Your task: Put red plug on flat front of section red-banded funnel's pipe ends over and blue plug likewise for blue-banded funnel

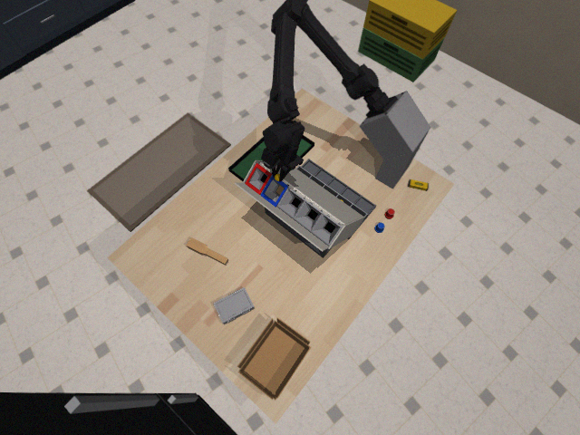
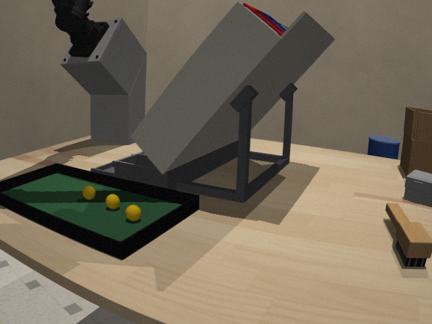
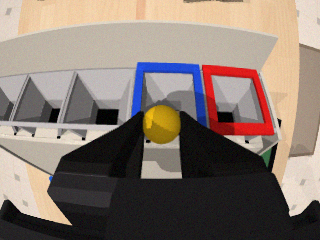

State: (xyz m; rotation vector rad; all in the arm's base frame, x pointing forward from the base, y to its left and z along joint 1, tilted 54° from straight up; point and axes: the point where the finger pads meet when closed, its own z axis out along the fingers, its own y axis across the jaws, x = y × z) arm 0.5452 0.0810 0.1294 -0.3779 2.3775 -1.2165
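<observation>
The blue band lies 1 cm ahead of my hand, 1 cm to the right of it and 8 cm below it. The rest, counted from my hand: sloped grey cover (14 cm behind, 6 cm to the left, 19 cm below); then grey box (36 cm ahead, 10 cm to the left, 38 cm below); then green marble tray (25 cm behind, 27 cm to the right, 39 cm below).
</observation>
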